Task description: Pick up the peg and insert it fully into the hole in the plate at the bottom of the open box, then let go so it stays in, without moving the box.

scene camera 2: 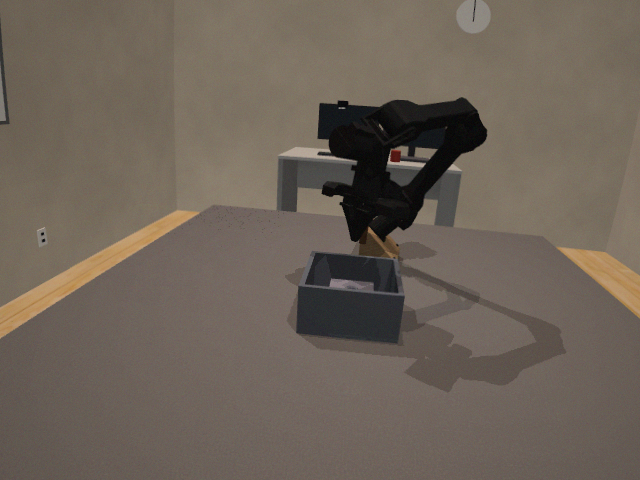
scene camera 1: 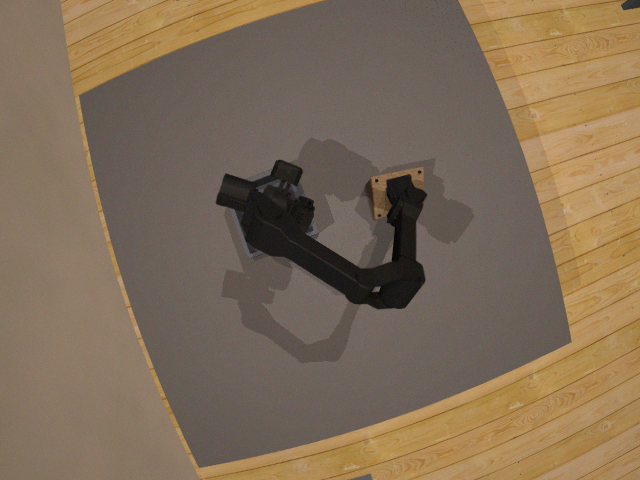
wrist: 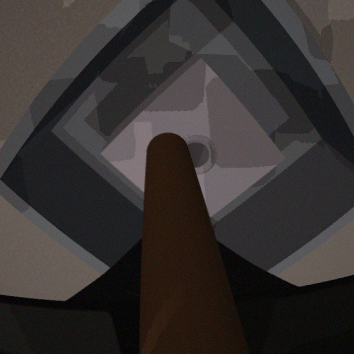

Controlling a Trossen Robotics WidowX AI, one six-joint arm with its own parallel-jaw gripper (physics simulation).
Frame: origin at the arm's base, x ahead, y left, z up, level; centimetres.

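Seen in the pictures: gripper, fingertip midpoint: [scene camera 2: 354, 241] [wrist: 173, 231]; arm's base at its link origin: [scene camera 2: 376, 230] [scene camera 1: 399, 187].
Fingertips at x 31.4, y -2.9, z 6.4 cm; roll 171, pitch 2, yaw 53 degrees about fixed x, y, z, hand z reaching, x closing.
Pixels of each thing's middle, then the offset from my fingertips to it. "spot": a spot on its surface instead.
- brown round peg at the middle of its body: [wrist: 175, 220] dx -2.1, dy +1.7, dz +3.1 cm
- hole at a spot on its surface: [wrist: 200, 154] spot: dx +2.7, dy +0.5, dz -11.4 cm
- pale square plate at the middle of its body: [wrist: 192, 142] [scene camera 2: 350, 299] dx +1.8, dy +0.5, dz -12.0 cm
- open grey box at the middle of its body: [wrist: 194, 149] [scene camera 2: 351, 293] [scene camera 1: 272, 211] dx +1.8, dy +0.5, dz -10.5 cm
The brown round peg [wrist: 175, 215] is held between the fingers of my gripper [wrist: 173, 231] [scene camera 2: 355, 236]. Its far end points towards the box floor in the wrist view, just left of the hole [wrist: 200, 154], and covers part of the ring around it. The pale square plate [wrist: 240, 120] [scene camera 2: 337, 283] lies at the bottom of the open grey box [scene camera 2: 350, 315] [scene camera 1: 240, 233] [wrist: 310, 215]. My gripper is above the box's rim level. In scene camera 1 the arm hides the plate and most of the box.
The wooden base block [scene camera 1: 378, 198] [scene camera 2: 377, 248] carries the arm and stands to the right of the box in scene camera 1, behind it in scene camera 2. A desk [scene camera 2: 315, 175] with monitors and a red object [scene camera 2: 395, 156] stands in the background.
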